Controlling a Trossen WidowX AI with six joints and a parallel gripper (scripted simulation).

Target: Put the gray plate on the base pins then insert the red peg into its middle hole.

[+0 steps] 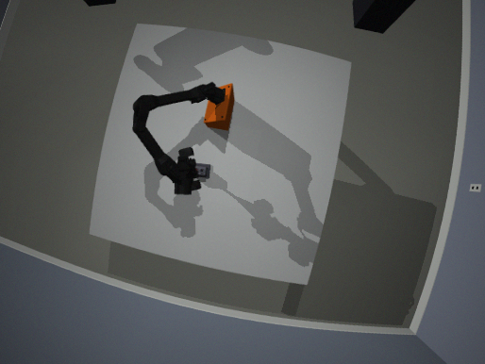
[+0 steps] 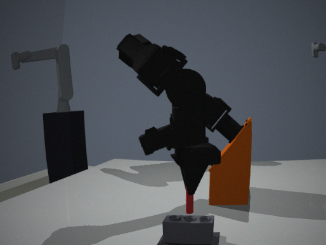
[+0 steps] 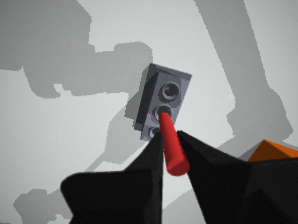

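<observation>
Right now the gray plate is 70 mm below my gripper tip. Round my gripper tip: red peg: right at my gripper tip; base: 110 mm below.
</observation>
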